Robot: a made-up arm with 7 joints. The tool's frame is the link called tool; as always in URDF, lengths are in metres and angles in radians. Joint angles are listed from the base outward.
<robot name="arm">
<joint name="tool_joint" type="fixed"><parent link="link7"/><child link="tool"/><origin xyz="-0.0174 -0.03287 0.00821" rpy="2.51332 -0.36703 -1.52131"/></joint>
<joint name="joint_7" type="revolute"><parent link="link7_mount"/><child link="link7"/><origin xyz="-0.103 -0.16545 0.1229" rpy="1.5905 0.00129 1.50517"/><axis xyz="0 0 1"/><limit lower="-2.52" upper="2.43"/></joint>
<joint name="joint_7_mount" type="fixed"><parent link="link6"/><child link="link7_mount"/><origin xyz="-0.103 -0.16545 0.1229"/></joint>
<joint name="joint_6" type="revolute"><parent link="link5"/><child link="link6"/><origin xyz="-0.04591 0.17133 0.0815" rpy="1.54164 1.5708 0"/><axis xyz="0 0 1"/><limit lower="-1.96" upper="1.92"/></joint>
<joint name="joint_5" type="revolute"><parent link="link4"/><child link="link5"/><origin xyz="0.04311 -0.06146 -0.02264" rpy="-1.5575 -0.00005 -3.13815"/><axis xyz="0 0 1"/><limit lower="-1.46" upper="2.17"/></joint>
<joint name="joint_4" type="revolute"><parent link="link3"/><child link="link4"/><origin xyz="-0.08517 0.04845 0.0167" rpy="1.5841 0.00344 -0.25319"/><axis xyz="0 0 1"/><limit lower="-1.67" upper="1.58"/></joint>
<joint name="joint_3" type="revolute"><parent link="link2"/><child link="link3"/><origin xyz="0.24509 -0.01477 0.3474" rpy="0 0 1.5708"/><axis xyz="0 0 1"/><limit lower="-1.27" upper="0.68"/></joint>
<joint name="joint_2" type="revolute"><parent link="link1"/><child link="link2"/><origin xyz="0.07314 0.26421 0.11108" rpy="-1.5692 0 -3.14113"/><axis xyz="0 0 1"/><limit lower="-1.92" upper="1.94"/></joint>
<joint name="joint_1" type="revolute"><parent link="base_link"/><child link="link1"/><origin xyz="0.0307 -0.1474 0.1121" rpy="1.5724 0.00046 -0.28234"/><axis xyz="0 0 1"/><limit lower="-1.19" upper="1.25"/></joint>
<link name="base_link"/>
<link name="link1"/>
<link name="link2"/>
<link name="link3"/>
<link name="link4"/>
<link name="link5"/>
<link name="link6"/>
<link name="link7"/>
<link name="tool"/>
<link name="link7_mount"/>
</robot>
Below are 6 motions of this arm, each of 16 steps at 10 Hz.
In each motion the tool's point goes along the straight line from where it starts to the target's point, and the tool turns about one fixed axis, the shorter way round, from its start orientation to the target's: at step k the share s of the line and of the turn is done. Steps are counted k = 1, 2, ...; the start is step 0. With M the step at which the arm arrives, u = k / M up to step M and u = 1 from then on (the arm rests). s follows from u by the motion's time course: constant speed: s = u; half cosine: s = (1 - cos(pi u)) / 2; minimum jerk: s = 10 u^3 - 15 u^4 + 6 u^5.
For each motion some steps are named. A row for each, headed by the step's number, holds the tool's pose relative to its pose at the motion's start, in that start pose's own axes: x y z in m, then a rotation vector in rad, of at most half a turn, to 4 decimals.
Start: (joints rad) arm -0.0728 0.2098 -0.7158 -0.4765 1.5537 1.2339 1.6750
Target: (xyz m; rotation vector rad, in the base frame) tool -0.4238 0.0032 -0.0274 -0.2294 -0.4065 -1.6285
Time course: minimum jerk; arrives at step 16
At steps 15, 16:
15: -0.0692 0.3627 -0.0113 -0.7439 -0.1137 -1.4177
16: -0.0694 0.3635 -0.0113 -0.7456 -0.1140 -1.4209

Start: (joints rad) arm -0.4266 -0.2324 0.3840 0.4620 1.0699 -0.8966 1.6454
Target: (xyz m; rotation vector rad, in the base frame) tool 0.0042 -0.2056 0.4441 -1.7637 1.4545 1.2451
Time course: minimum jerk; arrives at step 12
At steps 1, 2, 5, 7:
1: 0.0003 0.0000 0.0003 -0.0088 -0.0014 -0.0010
2: 0.0021 -0.0003 0.0022 -0.0611 -0.0096 -0.0072
5: 0.0204 -0.0025 0.0217 -0.5968 -0.0939 -0.0704
7: 0.0385 -0.0047 0.0410 -1.1250 -0.1771 -0.1326

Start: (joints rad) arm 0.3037 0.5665 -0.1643 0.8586 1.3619 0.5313 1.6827
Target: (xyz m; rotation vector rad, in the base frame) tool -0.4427 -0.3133 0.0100 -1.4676 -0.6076 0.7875
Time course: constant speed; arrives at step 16
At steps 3, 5, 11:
3: 0.0344 -0.0138 -0.0693 0.0326 -0.2572 0.1461
5: 0.0573 -0.0229 -0.1155 0.0544 -0.4287 0.2435
11: 0.1261 -0.0505 -0.2542 0.1197 -0.9432 0.5358

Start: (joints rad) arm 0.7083 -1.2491 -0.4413 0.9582 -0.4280 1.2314 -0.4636
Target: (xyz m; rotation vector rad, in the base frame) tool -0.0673 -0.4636 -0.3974 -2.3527 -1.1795 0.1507
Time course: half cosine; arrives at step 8
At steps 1, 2, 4, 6, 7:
1: -0.0068 -0.0098 -0.0007 0.0266 -0.0068 0.0081
2: -0.0260 -0.0379 -0.0026 0.1022 -0.0264 0.0311
4: -0.0887 -0.1293 -0.0090 0.3489 -0.0900 0.1062
6: -0.1515 -0.2208 -0.0154 0.5956 -0.1536 0.1813
7: -0.1707 -0.2488 -0.0173 0.6713 -0.1731 0.2043

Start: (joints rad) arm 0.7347 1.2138 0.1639 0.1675 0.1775 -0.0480 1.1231
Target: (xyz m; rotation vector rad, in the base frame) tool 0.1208 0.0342 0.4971 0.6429 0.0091 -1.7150
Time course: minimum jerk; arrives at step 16
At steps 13, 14, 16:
13: 0.0445 0.0160 0.1253 0.0931 -0.0801 0.3101
14: 0.0461 0.0165 0.1297 0.0963 -0.0828 0.3207
16: 0.0468 0.0168 0.1318 0.0978 -0.0842 0.3260

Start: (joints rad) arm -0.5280 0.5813 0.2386 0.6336 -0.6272 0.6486 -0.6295
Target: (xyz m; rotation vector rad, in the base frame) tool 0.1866 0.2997 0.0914 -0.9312 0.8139 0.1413
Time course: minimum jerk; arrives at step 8
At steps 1, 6, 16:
1: -0.0074 -0.0021 -0.0017 0.0064 -0.0177 0.0001
6: -0.4129 -0.1189 -0.0949 0.3589 -0.9886 0.0029
16: -0.4606 -0.1326 -0.1059 0.4004 -1.1027 0.0033

